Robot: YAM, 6 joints.
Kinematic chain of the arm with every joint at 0, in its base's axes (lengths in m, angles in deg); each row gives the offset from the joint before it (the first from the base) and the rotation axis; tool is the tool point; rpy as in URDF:
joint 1: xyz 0 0 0.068 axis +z
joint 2: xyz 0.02 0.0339 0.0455 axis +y
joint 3: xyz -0.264 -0.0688 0 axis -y
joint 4: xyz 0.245 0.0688 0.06 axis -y
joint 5: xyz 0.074 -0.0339 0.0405 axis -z
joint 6: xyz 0.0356 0 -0.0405 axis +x
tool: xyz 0 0 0 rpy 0 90 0
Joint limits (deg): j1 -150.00..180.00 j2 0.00..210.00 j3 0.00..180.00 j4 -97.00..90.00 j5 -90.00..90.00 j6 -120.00..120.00
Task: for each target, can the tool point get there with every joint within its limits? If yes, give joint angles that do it. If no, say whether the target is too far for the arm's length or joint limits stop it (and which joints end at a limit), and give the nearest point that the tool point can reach.
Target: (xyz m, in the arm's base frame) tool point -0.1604 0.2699 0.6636
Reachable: yes | joints 122.86 118.49 165.51 18.43 19.26 -14.54
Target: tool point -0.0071 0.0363 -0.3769
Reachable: no: joint limits stop it (at a limit: joint 2) | nearest point -0.0124 0.0634 -0.3301 | short by 0.054 m
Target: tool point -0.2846 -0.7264 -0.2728
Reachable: no: too far | nearest point -0.2108 -0.5381 -0.1700 | short by 0.227 m
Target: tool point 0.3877 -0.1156 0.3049
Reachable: yes | joints -12.17 107.53 68.06 72.13 61.54 37.21
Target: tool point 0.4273 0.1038 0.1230
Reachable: yes | joints 17.82 129.02 89.50 -34.17 63.97 -85.74
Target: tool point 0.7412 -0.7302 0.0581
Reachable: no: too far | nearest point 0.4594 -0.4526 0.0796 | short by 0.396 m
